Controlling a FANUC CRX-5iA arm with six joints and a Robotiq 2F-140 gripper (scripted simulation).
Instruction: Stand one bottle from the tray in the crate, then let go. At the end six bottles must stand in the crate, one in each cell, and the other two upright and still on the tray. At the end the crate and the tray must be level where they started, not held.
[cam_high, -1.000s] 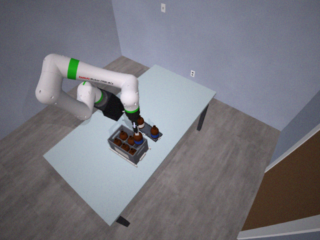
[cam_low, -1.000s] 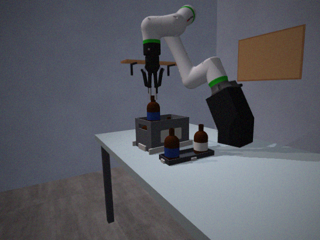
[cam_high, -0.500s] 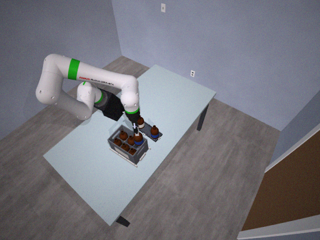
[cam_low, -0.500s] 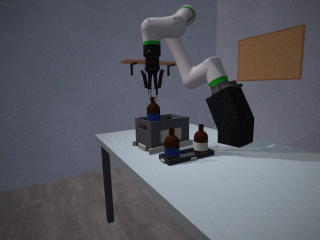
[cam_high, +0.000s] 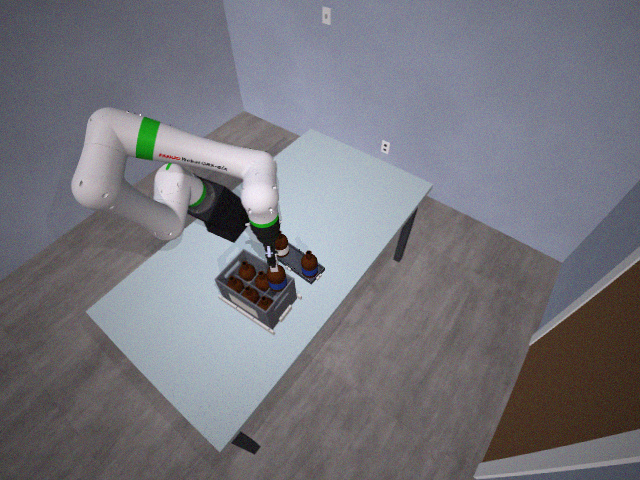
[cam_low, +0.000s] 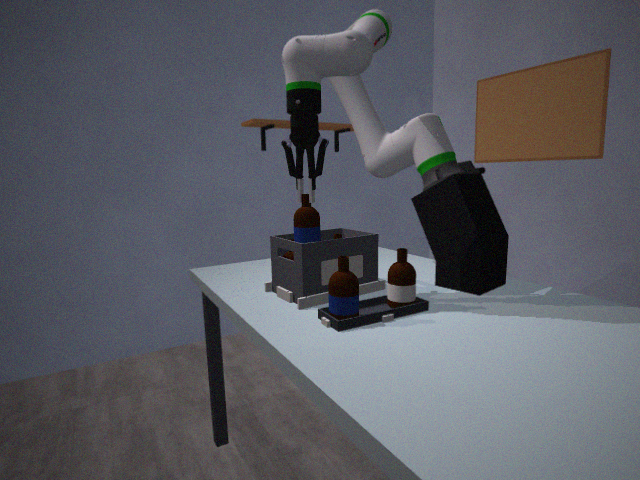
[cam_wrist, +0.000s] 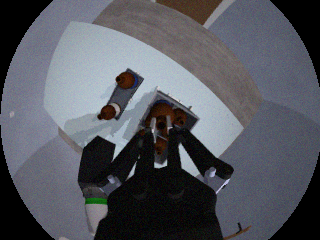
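Right now my hand is 230 mm above the grey crate, 80 mm past it and 60 mm to the left of it. From my hand the other things lie so: dark tray 300 mm below, 190 mm to the left, 110 mm behind.
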